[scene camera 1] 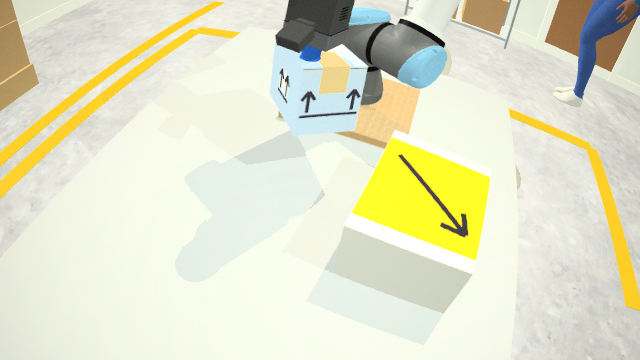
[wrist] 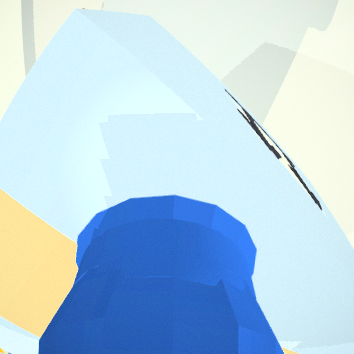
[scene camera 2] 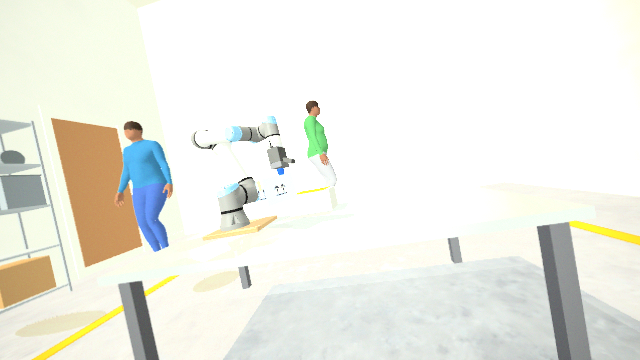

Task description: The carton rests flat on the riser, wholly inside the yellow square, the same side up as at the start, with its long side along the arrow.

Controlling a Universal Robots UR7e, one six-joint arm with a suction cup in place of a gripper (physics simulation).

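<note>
The pale blue carton [scene camera 1: 327, 105] [scene camera 2: 270, 186] [wrist: 145, 155] hangs in the air from my suction cup [scene camera 1: 311, 53] [scene camera 2: 280, 171] [wrist: 167, 240], which is pressed on its top face beside the tan tape. Its printed arrows point up, and it looks slightly tilted. Its shadow lies apart from it on the table. The white riser [scene camera 1: 400, 265] [scene camera 2: 300, 204] stands to the carton's right and nearer the camera in scene camera 1. The yellow square [scene camera 1: 380, 185] [scene camera 2: 312, 190] with its black arrow [scene camera 1: 425, 186] is on the riser's top, and the carton is not over it. The carton's underside is hidden.
The arm's wooden base plate [scene camera 1: 392, 115] [scene camera 2: 260, 226] lies behind the carton in scene camera 1. A person in blue [scene camera 1: 590, 45] [scene camera 2: 145, 170] and a person in green [scene camera 2: 315, 135] stand beyond the table [scene camera 1: 125, 280] [scene camera 2: 400, 227]. A shelf rack stands at the left in scene camera 2.
</note>
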